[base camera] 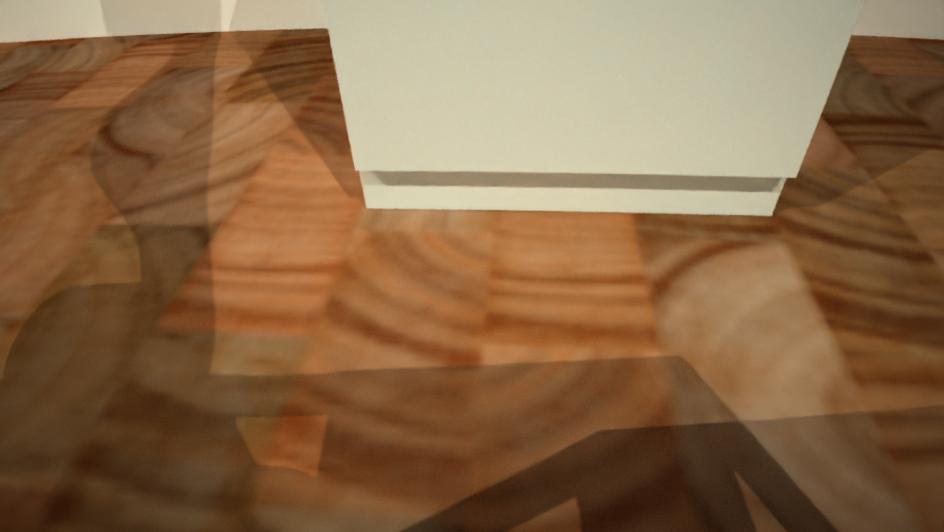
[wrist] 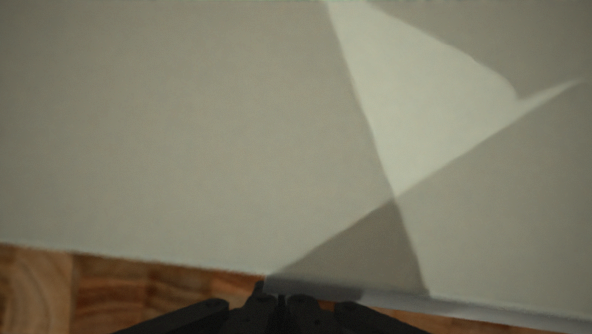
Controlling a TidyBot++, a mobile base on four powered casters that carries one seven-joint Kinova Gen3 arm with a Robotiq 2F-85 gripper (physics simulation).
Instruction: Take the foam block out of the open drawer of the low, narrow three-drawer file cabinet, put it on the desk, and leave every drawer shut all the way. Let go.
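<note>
The file cabinet (base camera: 568,92) stands upright ahead in the base camera view, where the lower part of its pale front shows above a recessed foot. In the wrist view, a broad pale panel of the cabinet (wrist: 200,140) fills most of the picture, crossed by shadows. I cannot tell which panel it is. My gripper (wrist: 281,290) is shut and empty at the bottom of the wrist view, close to the panel's lower edge; its tips are dark and hard to make out. The foam block, the desk, the drawer handles and the inside of a drawer do not show. How far any drawer stands out cannot be told.
Wooden floor (base camera: 423,290) (wrist: 35,270) lies in front of the cabinet and below the panel's edge. A pale wall base (base camera: 158,16) runs behind the cabinet, on both sides. Shadows of the arm and other shapes fall across the floor.
</note>
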